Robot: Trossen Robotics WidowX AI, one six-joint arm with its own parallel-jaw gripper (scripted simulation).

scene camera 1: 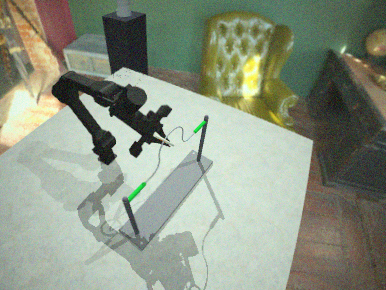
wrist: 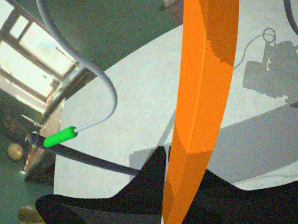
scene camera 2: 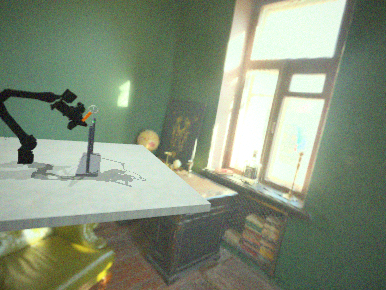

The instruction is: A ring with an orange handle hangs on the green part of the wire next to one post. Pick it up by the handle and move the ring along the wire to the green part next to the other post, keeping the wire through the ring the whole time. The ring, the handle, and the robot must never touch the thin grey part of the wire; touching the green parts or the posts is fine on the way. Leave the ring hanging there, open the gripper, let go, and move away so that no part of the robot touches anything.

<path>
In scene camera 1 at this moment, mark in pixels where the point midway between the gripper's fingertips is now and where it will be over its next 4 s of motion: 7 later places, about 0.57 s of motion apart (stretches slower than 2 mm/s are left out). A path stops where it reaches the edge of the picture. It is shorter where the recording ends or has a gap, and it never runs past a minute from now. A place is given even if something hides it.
My gripper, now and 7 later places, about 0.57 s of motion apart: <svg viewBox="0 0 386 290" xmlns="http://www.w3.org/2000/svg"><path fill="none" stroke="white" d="M170 145L166 152L162 156L157 160L152 162L149 162L146 160L144 157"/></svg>
</path>
